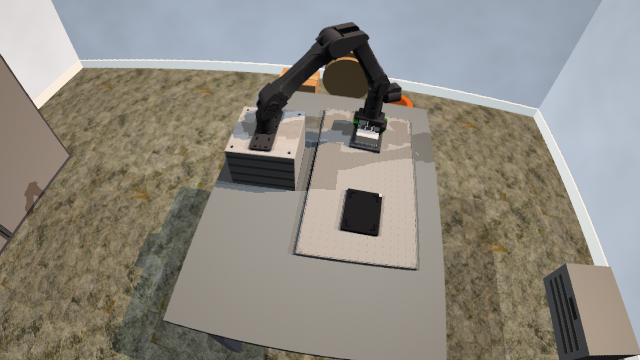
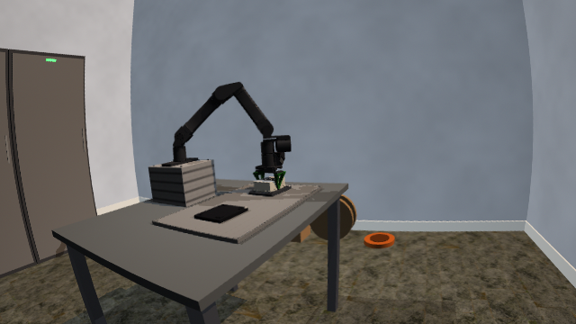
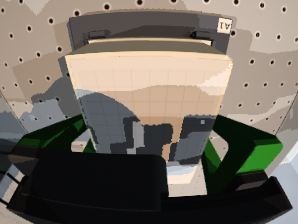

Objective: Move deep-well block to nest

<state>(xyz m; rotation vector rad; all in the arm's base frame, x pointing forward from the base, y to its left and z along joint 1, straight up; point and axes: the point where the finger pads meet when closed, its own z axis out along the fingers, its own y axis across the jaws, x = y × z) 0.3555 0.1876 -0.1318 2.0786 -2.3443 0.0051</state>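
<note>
Right now my hand is 10 mm below the deep-well block. The rest, counted from my hand: nest N2: 20 mm below; nest N1: 10 mm behind, 370 mm to the right, 20 mm below.
</note>
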